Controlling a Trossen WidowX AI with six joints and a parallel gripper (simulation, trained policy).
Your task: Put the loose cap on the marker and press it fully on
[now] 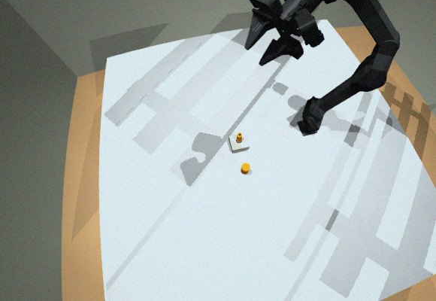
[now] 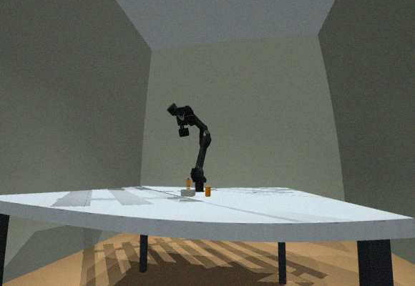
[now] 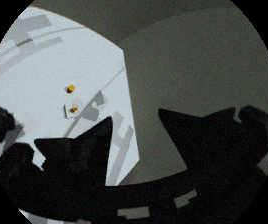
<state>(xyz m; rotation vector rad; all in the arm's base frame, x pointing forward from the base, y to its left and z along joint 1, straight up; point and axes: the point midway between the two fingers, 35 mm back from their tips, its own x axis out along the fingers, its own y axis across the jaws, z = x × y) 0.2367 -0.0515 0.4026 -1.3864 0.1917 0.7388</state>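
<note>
Now: gripper tip 30 mm short of the orange-yellow cap, 150 mm to the right of it and 360 mm above it. Also, from my gripper tip: orange marker: 30 mm ahead, 40 mm to the left, 320 mm below; then holder block: 30 mm ahead, 40 mm to the left, 370 mm below.
</note>
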